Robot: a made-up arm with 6 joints.
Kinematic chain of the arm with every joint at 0, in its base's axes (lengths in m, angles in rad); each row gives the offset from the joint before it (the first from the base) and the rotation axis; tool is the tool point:
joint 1: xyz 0 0 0.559 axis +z
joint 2: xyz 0 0 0 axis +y
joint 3: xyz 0 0 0.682 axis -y
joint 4: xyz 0 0 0 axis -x
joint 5: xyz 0.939 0 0 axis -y
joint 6: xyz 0 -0.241 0 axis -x
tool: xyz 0 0 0
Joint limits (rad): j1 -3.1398..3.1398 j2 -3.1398..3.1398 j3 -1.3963..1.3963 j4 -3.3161..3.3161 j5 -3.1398..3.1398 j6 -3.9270..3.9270
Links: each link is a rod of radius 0.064 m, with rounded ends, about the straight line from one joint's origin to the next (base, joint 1, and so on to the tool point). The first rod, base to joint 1, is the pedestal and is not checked.
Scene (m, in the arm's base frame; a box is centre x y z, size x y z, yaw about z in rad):
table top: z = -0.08
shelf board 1: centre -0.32 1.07 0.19 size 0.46 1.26 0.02 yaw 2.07
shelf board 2: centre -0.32 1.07 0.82 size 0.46 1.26 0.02 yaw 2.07
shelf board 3: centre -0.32 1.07 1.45 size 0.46 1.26 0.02 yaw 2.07
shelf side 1: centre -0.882 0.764 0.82 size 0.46 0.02 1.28 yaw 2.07
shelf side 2: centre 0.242 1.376 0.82 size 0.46 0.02 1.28 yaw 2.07
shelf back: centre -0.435 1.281 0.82 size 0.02 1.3 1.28 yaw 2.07
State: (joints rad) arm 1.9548 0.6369 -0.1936 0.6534 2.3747 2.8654
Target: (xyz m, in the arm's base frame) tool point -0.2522 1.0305 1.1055
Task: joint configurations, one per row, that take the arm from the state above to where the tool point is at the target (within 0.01 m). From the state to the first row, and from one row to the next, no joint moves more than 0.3 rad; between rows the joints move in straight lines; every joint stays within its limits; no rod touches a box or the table.
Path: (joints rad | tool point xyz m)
1: 1.9351 0.4484 -0.4378 0.6019 2.3747 2.8654 | -0.1690 1.0006 0.5324
2: 1.9154 0.2598 -0.6821 0.5503 2.3747 2.8654 | -0.0869 0.8501 0.5329
3: 1.8957 0.0713 -0.9263 0.4988 2.3747 2.8654 | -0.0084 0.6880 0.5129
4: 1.9255 -0.2201 -0.8130 0.5336 2.3747 2.8654 | -0.0480 0.7269 0.8015
5: 1.9553 -0.5115 -0.6997 0.5685 2.3747 2.8654 | -0.0416 0.6443 1.1055
6: 1.9670 -0.2911 -0.5140 0.6011 2.3747 2.8654 | -0.1061 0.7688 1.1377
7: 1.9787 -0.0707 -0.3282 0.6338 2.3747 2.8654 | -0.1773 0.8997 1.1382
8: 1.9903 0.1498 -0.1425 0.6665 2.3747 2.8654 | -0.2522 1.0305 1.1055

